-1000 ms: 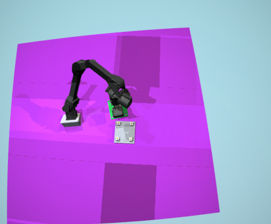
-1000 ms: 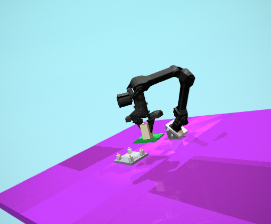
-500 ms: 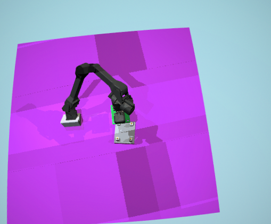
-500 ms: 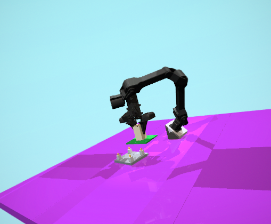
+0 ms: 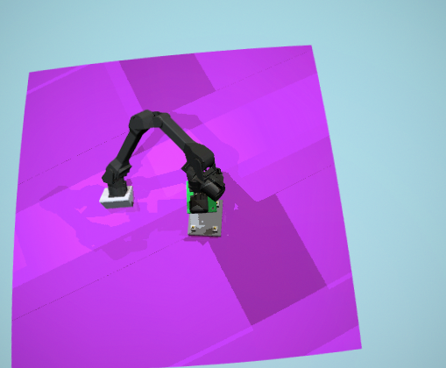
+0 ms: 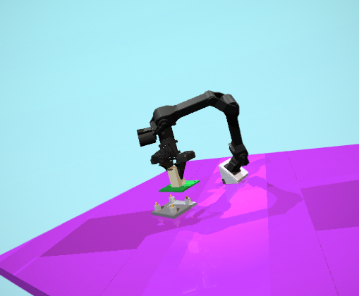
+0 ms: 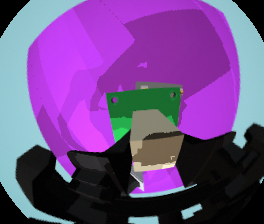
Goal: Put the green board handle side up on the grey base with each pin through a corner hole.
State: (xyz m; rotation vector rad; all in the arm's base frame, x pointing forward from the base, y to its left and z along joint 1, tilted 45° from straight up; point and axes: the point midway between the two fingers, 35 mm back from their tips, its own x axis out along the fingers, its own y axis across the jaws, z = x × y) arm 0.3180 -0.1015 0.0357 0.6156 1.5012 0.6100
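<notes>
The grey base lies 1 cm ahead of my gripper tip, 5 cm to the right of it and 12 cm below it. From my gripper tip the other things lie so: green board: 1 cm below.
</notes>
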